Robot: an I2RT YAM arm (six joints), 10 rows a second.
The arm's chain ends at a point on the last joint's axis. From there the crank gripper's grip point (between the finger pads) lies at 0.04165 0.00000 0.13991 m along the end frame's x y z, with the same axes.
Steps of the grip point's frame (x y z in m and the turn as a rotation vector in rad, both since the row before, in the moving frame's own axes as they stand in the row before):
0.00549, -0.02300, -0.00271, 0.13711, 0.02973, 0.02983
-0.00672, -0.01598, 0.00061, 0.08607, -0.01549, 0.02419
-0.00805, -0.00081, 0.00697, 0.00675, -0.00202, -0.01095
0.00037, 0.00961, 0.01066, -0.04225, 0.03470, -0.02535
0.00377, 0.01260, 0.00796, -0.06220, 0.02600, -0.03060
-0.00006, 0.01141, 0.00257, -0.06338, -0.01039, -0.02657
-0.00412, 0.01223, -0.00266, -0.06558, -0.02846, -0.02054
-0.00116, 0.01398, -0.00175, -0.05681, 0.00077, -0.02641
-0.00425, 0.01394, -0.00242, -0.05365, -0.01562, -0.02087
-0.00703, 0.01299, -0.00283, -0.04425, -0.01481, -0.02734
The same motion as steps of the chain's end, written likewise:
0.00110, -0.00527, -0.00019, 0.13711, 0.02973, 0.02983
-0.00468, -0.00491, 0.00046, 0.08607, -0.01549, 0.02419
-0.00776, 0.00059, 0.00689, 0.00675, -0.00202, -0.01095
-0.00452, 0.00485, 0.01229, -0.04225, 0.03470, -0.02535
0.00004, 0.00527, 0.00932, -0.06220, 0.02600, -0.03060
0.00129, 0.00362, 0.00239, -0.06338, -0.01039, -0.02657
-0.00021, 0.00384, -0.00351, -0.06558, -0.02846, -0.02054
-0.00136, 0.00714, -0.00152, -0.05681, 0.00077, -0.02641
-0.00213, 0.00727, -0.00288, -0.05365, -0.01562, -0.02087
-0.00502, 0.00790, -0.00332, -0.04425, -0.01481, -0.02734

